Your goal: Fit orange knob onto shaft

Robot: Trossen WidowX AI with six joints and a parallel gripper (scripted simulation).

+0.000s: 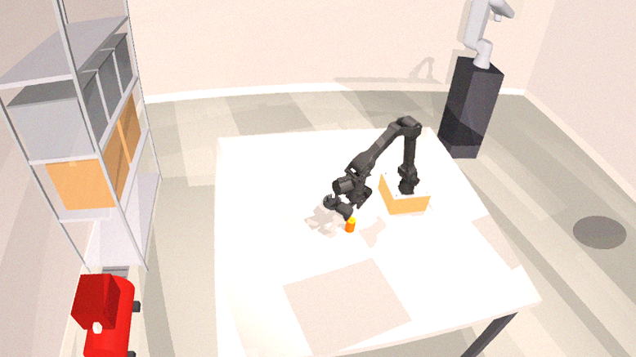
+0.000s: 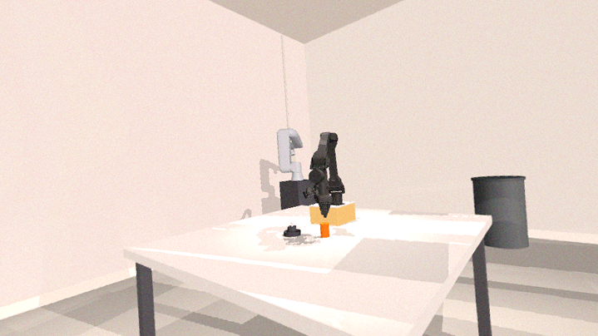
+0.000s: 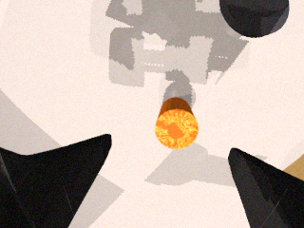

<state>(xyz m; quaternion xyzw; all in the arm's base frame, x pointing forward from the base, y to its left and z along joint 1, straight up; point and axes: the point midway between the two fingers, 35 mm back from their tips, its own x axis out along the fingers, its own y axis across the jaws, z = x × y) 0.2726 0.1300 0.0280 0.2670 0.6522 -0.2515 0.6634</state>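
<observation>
Right now the orange knob is 50 mm below my gripper tip. The rest, counted from my gripper tip: dark round pedestal (50 mm ahead, 160 mm to the right, 60 mm below).
</observation>
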